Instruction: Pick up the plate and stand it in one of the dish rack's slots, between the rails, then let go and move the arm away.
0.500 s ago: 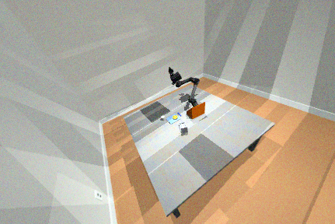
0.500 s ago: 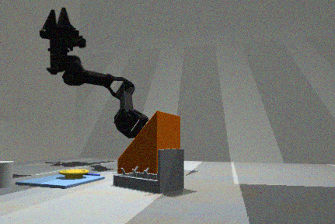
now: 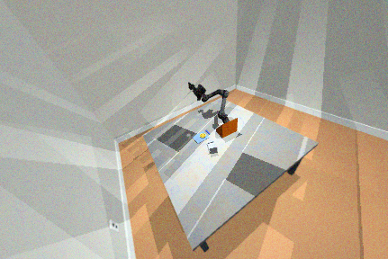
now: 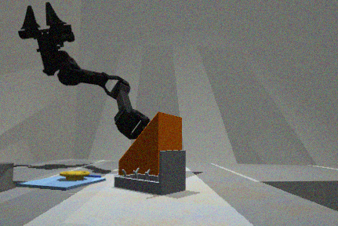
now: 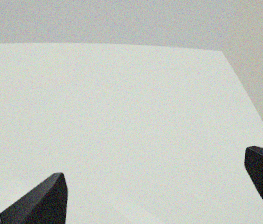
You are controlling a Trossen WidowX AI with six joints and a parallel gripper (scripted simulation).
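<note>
Right now my gripper tip is 10 cm short of the yellow plate, 22 cm to the right of it and 51 cm above it. From my gripper tip the other things lie so: dish rack: 14 cm ahead, 41 cm to the left, 50 cm below; then blue mat: 12 cm ahead, 21 cm to the left, 52 cm below.
</note>
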